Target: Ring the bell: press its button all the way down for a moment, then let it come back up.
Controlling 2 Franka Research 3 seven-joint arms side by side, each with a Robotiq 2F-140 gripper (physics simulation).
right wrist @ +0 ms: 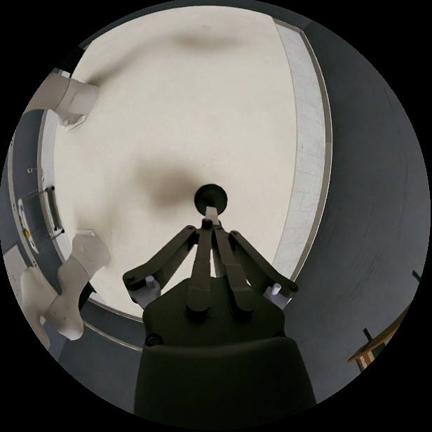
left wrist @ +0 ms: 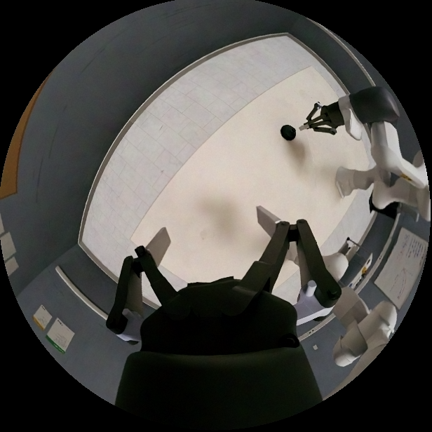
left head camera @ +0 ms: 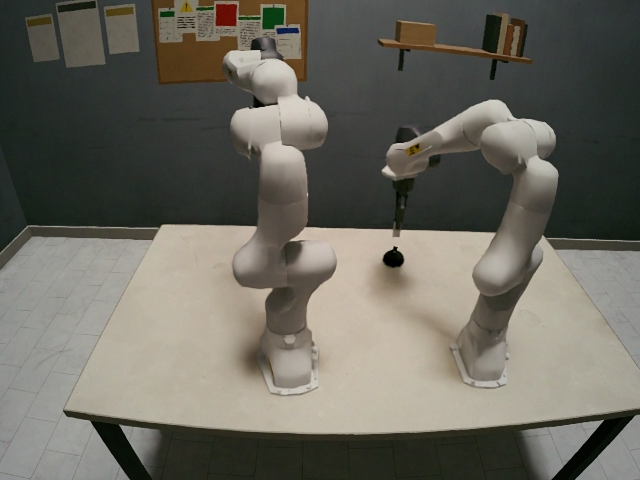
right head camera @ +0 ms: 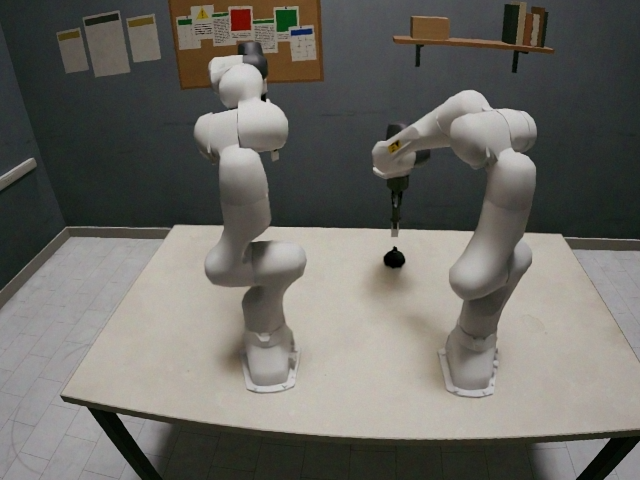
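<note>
The bell [left head camera: 393, 258] [right head camera: 394, 258] [left wrist: 288, 132] [right wrist: 210, 197] is small, round and black, and stands upright on the table. Its button [left head camera: 395, 249] [right head camera: 394, 249] shows as a small knob on top. My right gripper [left head camera: 396, 230] [right head camera: 394, 232] [left wrist: 300, 127] [right wrist: 209, 214] is shut and empty, pointing down a short gap above the button; the fingertips do not touch it. In the right wrist view the fingertips cover part of the bell and hide the button. My left gripper [left wrist: 211, 225] is open and empty, high above the table; its fingers are hidden behind the arm in the head views.
The light table [left head camera: 361, 403] [right head camera: 361, 408] [left wrist: 240, 145] [right wrist: 200, 100] carries both arm bases. The left arm [left head camera: 281, 180] [right head camera: 242, 180] stands to the left of the bell, the right arm [left head camera: 532, 191] [right head camera: 509, 191] to its right. A wall shelf [left head camera: 454, 50] [right head camera: 470, 43] hangs behind.
</note>
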